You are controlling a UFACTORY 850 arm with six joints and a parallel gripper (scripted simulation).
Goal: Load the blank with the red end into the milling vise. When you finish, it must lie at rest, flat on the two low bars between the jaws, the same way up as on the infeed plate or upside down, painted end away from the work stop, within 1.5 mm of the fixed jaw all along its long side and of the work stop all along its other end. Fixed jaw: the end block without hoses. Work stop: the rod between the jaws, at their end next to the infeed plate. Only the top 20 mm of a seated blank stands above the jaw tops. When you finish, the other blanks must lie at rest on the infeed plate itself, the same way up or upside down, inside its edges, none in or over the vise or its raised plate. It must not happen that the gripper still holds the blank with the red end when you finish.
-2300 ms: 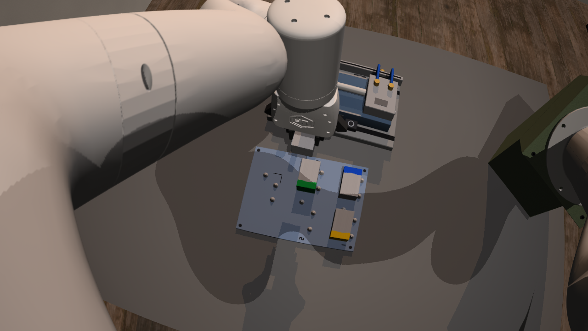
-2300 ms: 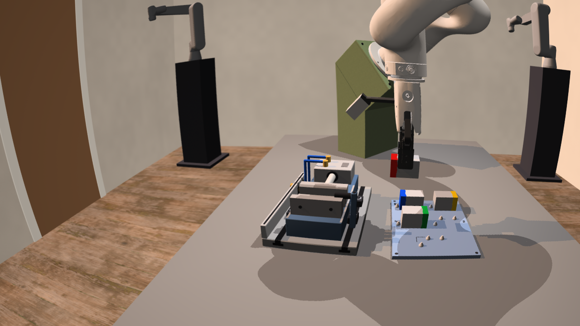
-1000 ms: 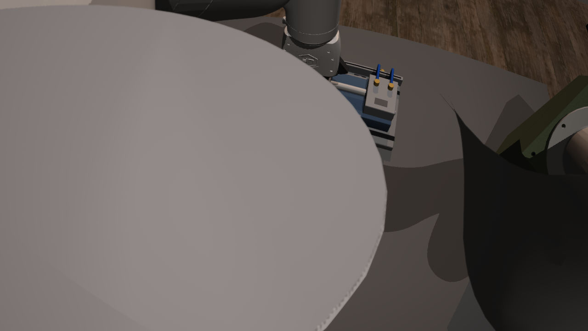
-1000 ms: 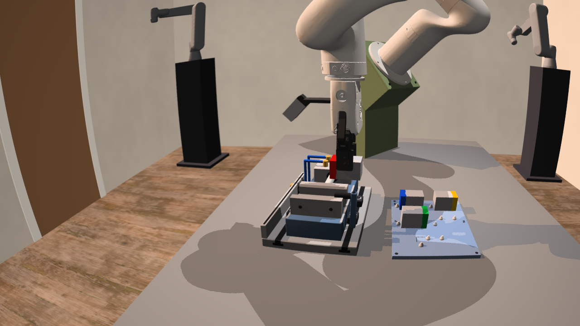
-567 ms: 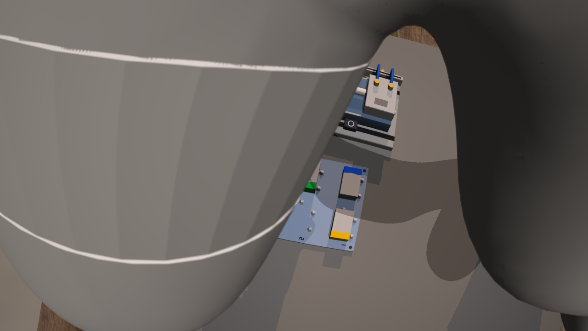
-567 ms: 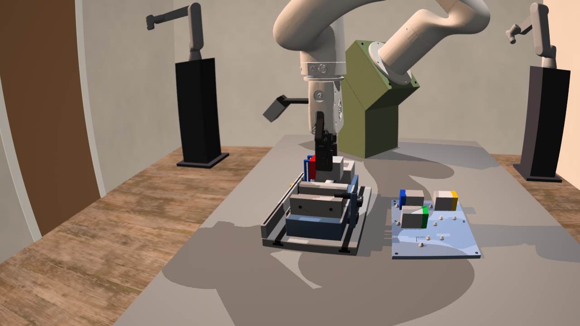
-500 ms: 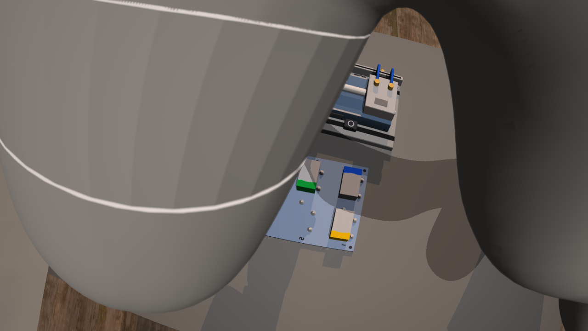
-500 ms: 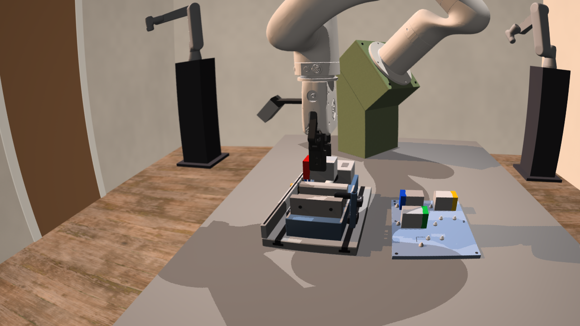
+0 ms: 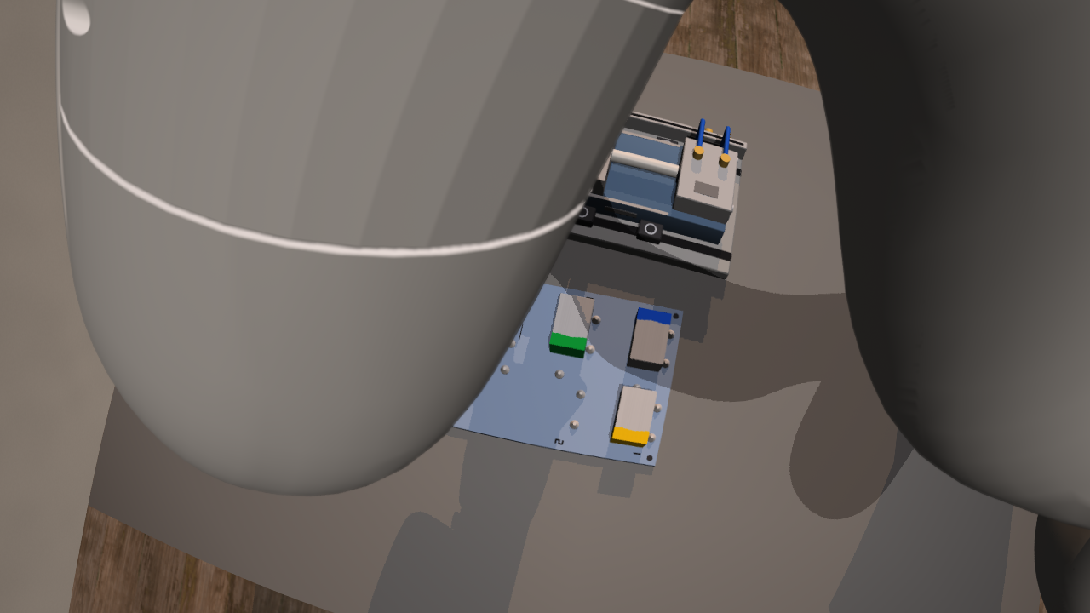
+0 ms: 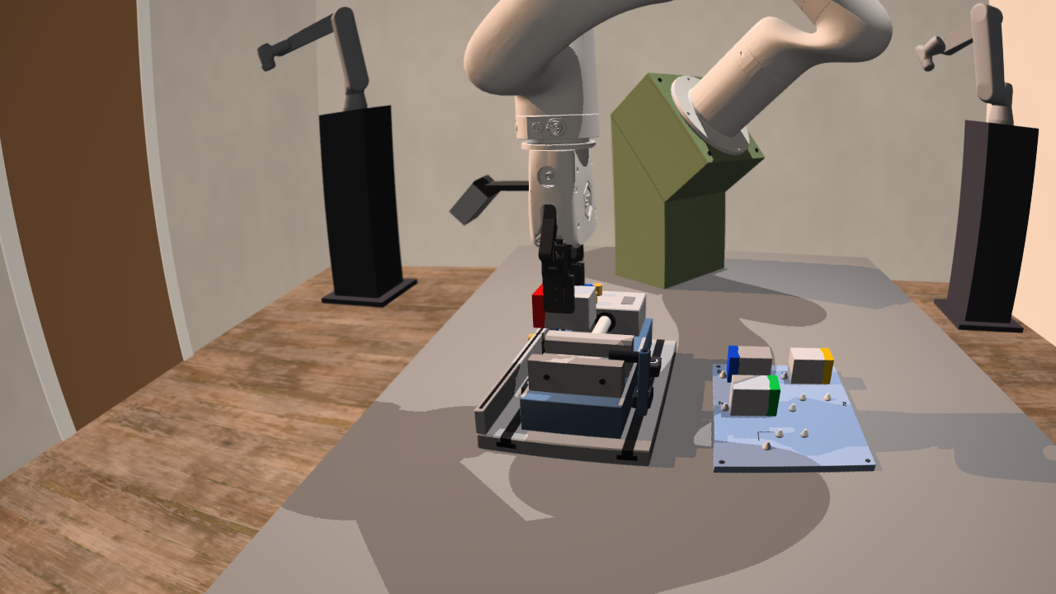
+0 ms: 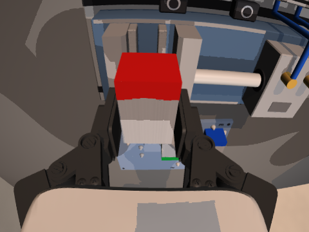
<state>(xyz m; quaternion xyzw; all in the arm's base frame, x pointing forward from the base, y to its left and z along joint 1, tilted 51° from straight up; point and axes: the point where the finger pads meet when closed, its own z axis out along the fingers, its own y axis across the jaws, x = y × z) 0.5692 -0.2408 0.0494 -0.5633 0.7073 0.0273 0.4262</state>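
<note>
Now: hand 90 mm above the moving jaw, 30 mm past it and 20 mm to the right of it. The rest, counted from my hand: red-ended blank (20 mm below); then ram rod (90 mm below, 90 mm behind, 20 mm to the left); then fixed jaw (90 mm below, 30 mm ahead, 20 mm to the left).
</note>
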